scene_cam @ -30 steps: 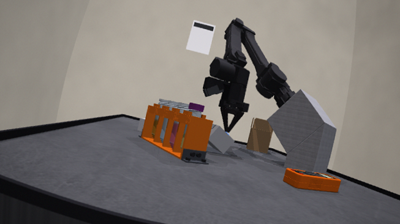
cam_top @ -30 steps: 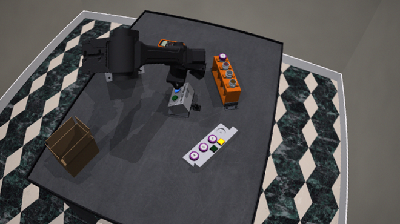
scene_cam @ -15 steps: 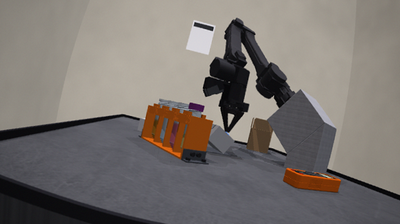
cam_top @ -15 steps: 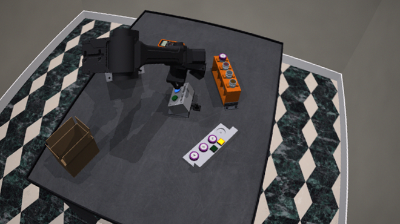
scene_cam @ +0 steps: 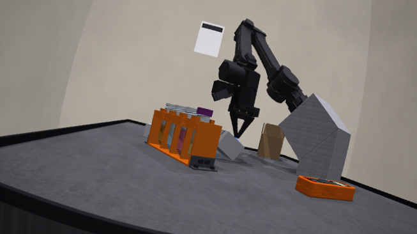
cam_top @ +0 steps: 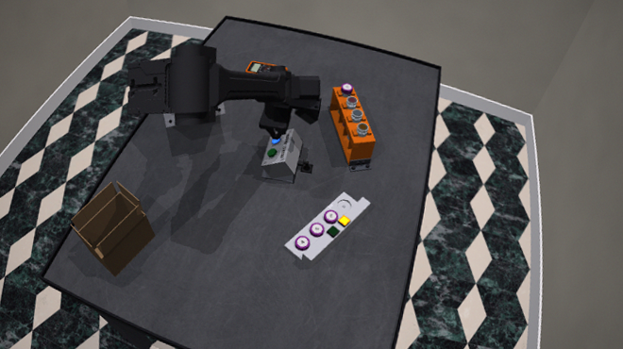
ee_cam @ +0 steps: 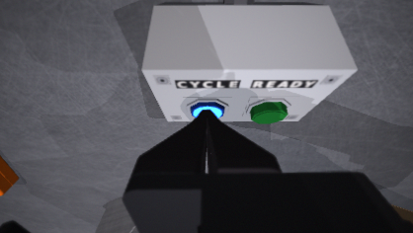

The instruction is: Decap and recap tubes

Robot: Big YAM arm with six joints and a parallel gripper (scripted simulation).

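Right now my hand is 10 mm above the blue key. From my hand the other things lie so: orange multimeter: 340 mm to the left, 60 mm below, 50 mm behind; then key housing: 30 mm to the right, 20 mm below, 20 mm ahead; then green key: 50 mm to the right, 10 mm below, 10 mm behind.
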